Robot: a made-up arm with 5 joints.
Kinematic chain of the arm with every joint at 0, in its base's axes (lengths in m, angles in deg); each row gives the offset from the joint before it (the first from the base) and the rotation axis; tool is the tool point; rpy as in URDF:
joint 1: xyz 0 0 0.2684 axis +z
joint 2: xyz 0 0 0 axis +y
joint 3: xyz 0.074 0 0.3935 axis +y
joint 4: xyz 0.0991 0 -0.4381 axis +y
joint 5: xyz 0.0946 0 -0.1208 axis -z
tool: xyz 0 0 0 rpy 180 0 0
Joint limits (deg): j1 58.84..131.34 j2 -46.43..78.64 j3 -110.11..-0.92 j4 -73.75..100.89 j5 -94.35..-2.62
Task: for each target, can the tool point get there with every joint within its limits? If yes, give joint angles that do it. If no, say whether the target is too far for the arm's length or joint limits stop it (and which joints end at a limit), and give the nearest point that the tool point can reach.
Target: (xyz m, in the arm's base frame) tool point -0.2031 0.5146 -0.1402
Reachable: yes | joints 111.54 55.58 -64.18 37.94 -45.66
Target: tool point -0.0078 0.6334 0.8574
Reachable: yes | joints 90.71 7.03 -93.26 -29.33 -37.14
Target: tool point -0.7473 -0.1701 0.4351
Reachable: no: joint limits stop it (at a limit: joint 1) | nearest point -0.2417 0.2747 0.4351 | short by 0.673 m
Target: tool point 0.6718 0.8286 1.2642
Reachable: no: too far | nearest point 0.3518 0.5818 0.9092 | short by 0.538 m
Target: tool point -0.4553 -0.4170 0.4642
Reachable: no: joint limits stop it (at a limit: joint 1, joint 2, joint 3) | nearest point -0.0700 -0.1158 0.1670 | short by 0.572 m
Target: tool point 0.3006 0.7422 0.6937
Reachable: yes | joints 67.95 23.48 -101.72 -7.85 -81.76
